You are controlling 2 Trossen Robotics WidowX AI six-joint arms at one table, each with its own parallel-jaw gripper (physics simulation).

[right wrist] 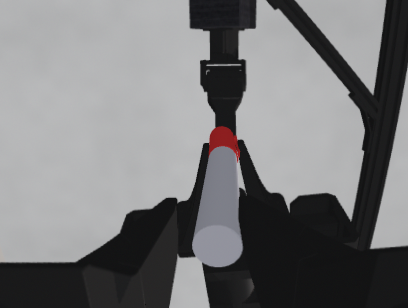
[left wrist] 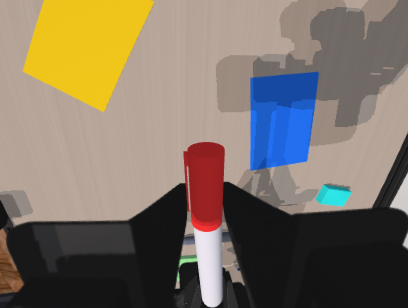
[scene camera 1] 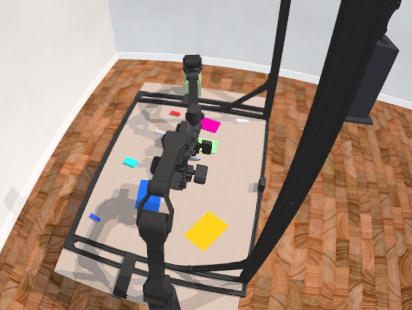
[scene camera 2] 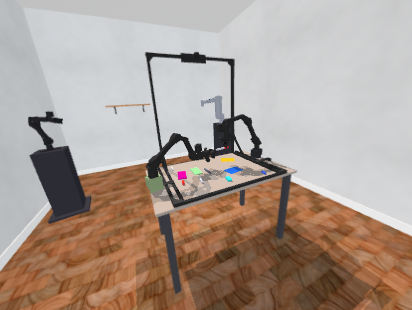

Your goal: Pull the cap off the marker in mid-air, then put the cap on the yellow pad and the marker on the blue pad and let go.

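Seen in the pictures: left gripper, fingertip midpoint: (right wrist: 223, 143) (left wrist: 204, 189) (scene camera 2: 225, 148); right gripper, fingertip midpoint: (right wrist: 208, 208) (left wrist: 213, 277) (scene camera 2: 217, 150); left arm's base, link origin: (right wrist: 224, 28) (scene camera 1: 161, 299) (scene camera 2: 256, 149); right arm's base, link origin: (scene camera 2: 153, 176).
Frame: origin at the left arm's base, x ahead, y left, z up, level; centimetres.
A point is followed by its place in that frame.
Note:
The marker's white body (scene camera 2: 220, 149) {y -17.8, x 46.9, z 9.1 cm} (left wrist: 209, 265) {y -18.2, x 45.1, z 10.2 cm} (right wrist: 218, 200) {y -19.5, x 48.9, z 8.3 cm} has its red cap (scene camera 2: 226, 147) (left wrist: 206, 185) {y -15.7, x 39.1, z 10.5 cm} (right wrist: 221, 137) {y -16.1, x 40.4, z 8.6 cm} on, in the air. My left gripper (left wrist: 204, 189) {y -16.2, x 40.2, z 9.1 cm} is shut on the cap. My right gripper (right wrist: 208, 208) {y -19.5, x 49.8, z 8.1 cm} has its fingers partly apart, one on each side of the white body; a gap shows at the left of the body in the right wrist view, and the body lies close to the other finger. The yellow pad (scene camera 1: 206, 230) {y -22.6, x 26.2, z -8.7 cm} (scene camera 2: 228, 160) {y -21.1, x 26.6, z -9.3 cm} (left wrist: 85, 55) {y -23.7, x 27.8, z -8.7 cm} and the blue pad (scene camera 1: 145, 195) (scene camera 2: 233, 170) {y -2.7, x 48.7, z -8.7 cm} (left wrist: 295, 130) {y -1.5, x 49.9, z -8.7 cm} lie flat on the table.
A cyan block (scene camera 1: 130, 162) {y 2.8, x 66.2, z -7.3 cm} (left wrist: 333, 195) {y 2.3, x 65.9, z -7.3 cm} lies near the blue pad. A magenta pad (scene camera 1: 210, 125) {y -39.0, x 79.6, z -8.0 cm}, a green pad (scene camera 1: 215, 146) {y -37.6, x 65.9, z -8.0 cm}, a red piece (scene camera 1: 175, 113) {y -23.6, x 91.9, z -7.0 cm}, a white piece (scene camera 1: 242, 121) {y -55.1, x 77.5, z -6.9 cm} and a small blue piece (scene camera 1: 95, 217) {y 22.0, x 40.6, z -6.7 cm} lie on the table. Black rails border it.

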